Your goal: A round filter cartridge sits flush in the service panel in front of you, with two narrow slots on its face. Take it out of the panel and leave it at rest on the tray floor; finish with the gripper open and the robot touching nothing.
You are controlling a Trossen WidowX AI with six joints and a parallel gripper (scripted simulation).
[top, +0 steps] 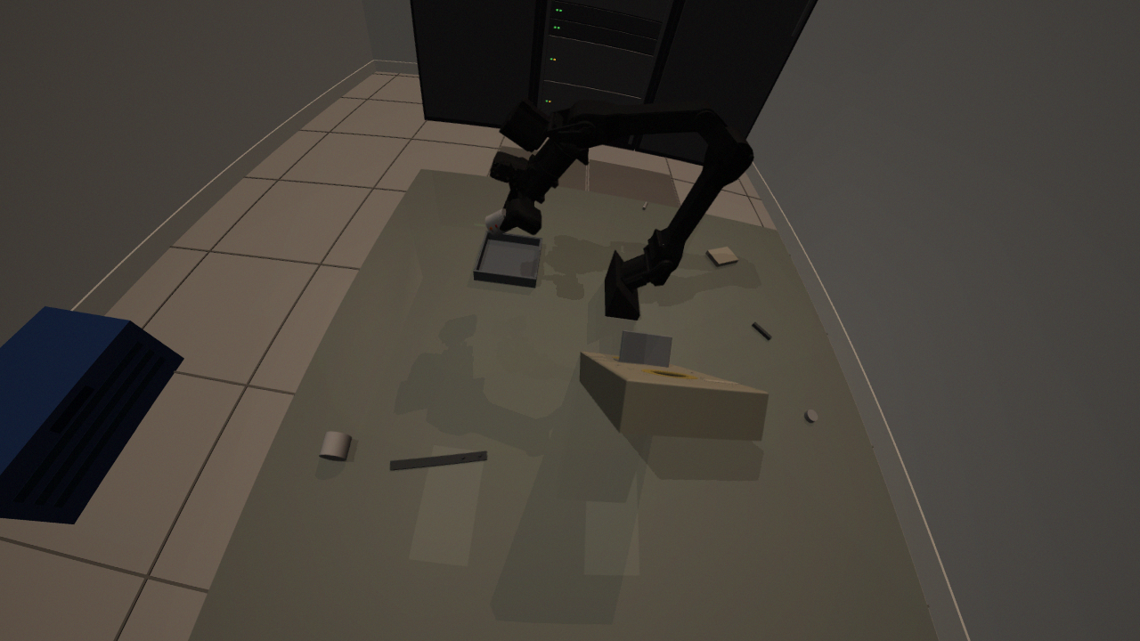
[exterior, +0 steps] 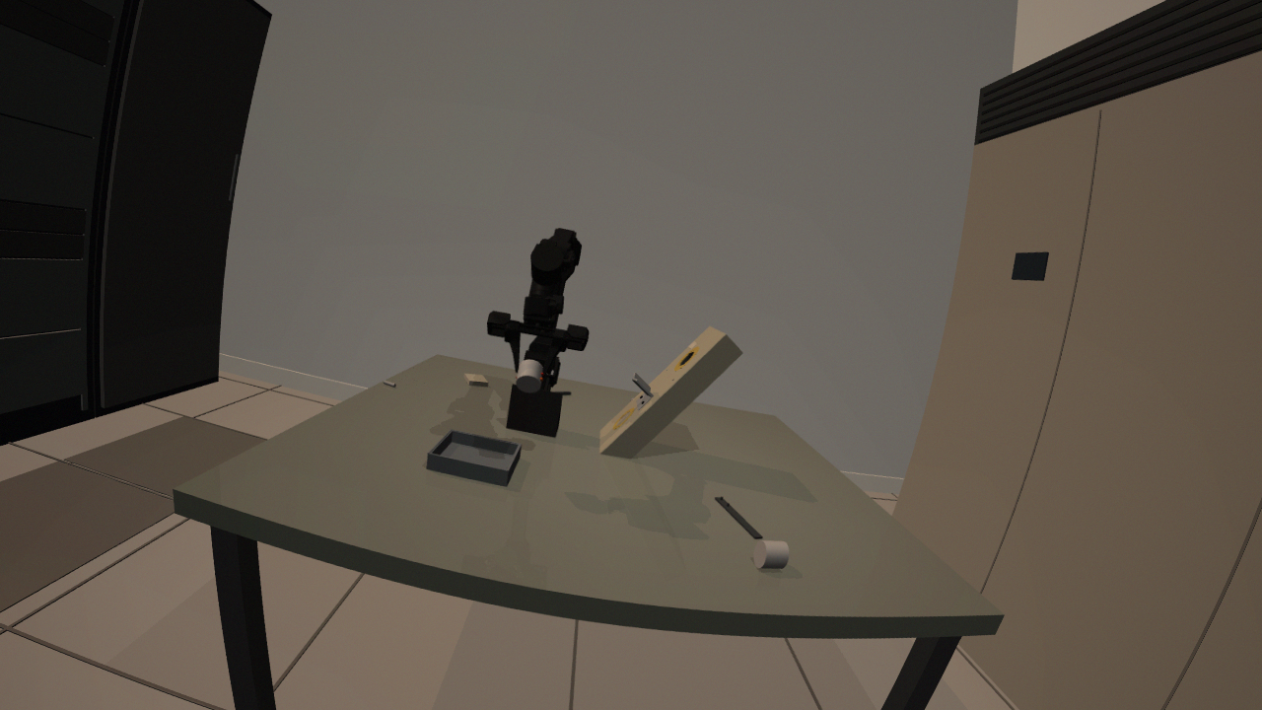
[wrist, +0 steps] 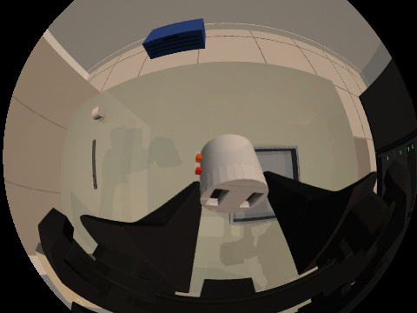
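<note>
Now: gripper tip 180 mm above the dark grey tray, 80 mm past it and 10 mm to the right of it. Round my gripper tip: round filter cartridge (right at my gripper tip); tan service panel (300 mm ahead, 280 mm to the left, 40 mm below); grey ledge (280 mm to the left, 250 mm ahead, 60 mm below).
</note>
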